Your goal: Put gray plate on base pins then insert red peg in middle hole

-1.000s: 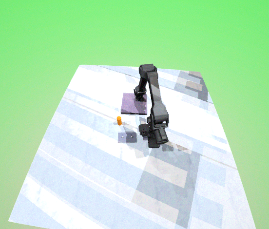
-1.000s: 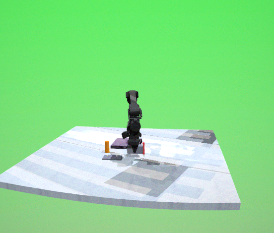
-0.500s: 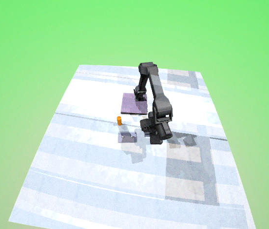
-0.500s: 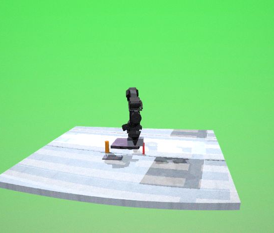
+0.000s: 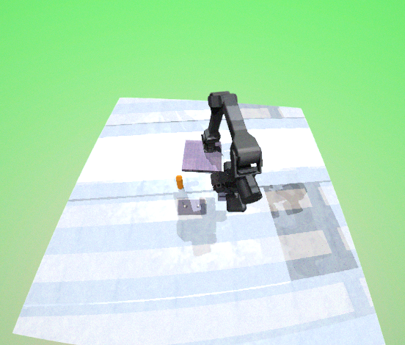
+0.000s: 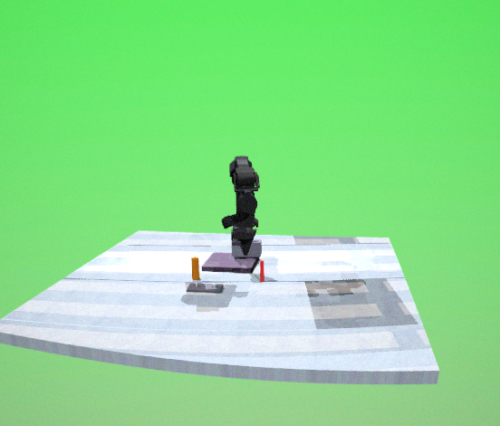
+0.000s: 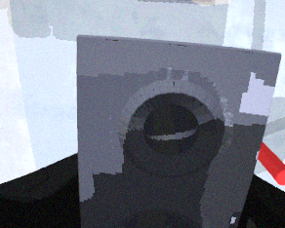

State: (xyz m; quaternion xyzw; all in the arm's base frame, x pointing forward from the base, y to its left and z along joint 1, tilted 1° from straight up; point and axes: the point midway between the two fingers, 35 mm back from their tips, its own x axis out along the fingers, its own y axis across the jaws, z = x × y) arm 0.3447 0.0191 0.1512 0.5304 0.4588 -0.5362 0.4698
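My gripper tip is 150 mm to the left of the base, 130 mm above it and 30 mm past it. From my gripper tip the other things lie so: gray plate 30 mm above; orange cylinder 190 mm to the right, 140 mm behind, 100 mm below; red peg 100 mm below, 100 mm behind, 50 mm to the left.
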